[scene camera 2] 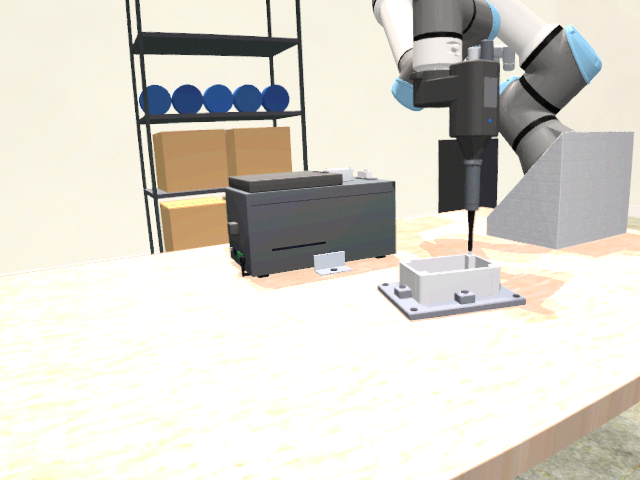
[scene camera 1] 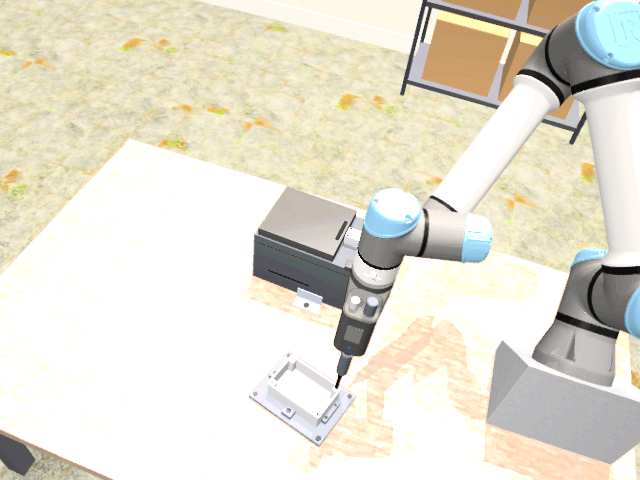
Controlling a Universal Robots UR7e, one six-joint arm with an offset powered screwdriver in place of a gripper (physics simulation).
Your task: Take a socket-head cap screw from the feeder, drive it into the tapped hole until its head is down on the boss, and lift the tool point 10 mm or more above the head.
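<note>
My screwdriver (scene camera 1: 337, 386) (scene camera 2: 470, 251) is upright, its thin black bit pointing down. The tip is at the top of the corner boss (scene camera 2: 469, 262) of an open light-grey housing (scene camera 1: 289, 401) (scene camera 2: 454, 286); in scene camera 1 this is the housing's right corner. A tiny pale spot shows at the tip, too small to tell whether it is a screw head or the boss top. Whether the bit holds a screw cannot be seen, and the tapped hole is hidden. The dark box-shaped screw feeder (scene camera 1: 299, 268) (scene camera 2: 310, 222) stands behind the housing, to the left of the tool.
The housing sits on a grey base plate (scene camera 1: 268, 404) (scene camera 2: 439, 310) with holes and small clamp blocks. A small metal bracket (scene camera 1: 308, 298) (scene camera 2: 329, 259) stands before the feeder. The arm's grey pedestal (scene camera 1: 563, 418) (scene camera 2: 589, 191) is at the right. A shelf rack (scene camera 2: 222, 117) is beyond the table.
</note>
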